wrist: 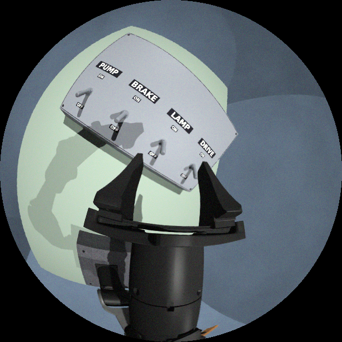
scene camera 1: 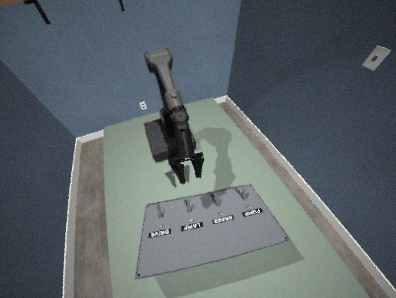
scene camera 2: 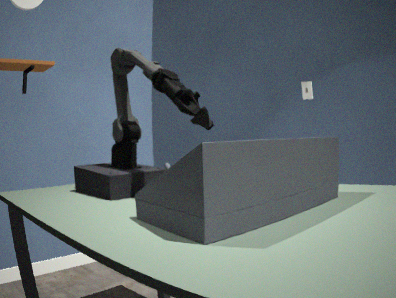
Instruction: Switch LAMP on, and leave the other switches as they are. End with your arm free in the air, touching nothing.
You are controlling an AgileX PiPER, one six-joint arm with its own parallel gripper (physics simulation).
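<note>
Scene camera 2 gives me my gripper [scene camera 2: 204, 120] and a grey switch panel [scene camera 2: 218, 190]. In the wrist view I can see the gripper [wrist: 171, 162] as well, and the panel [wrist: 163, 100] is there with it. Scene camera 1 has both too, the panel [scene camera 1: 179, 239] and my gripper [scene camera 1: 191, 180].
</note>
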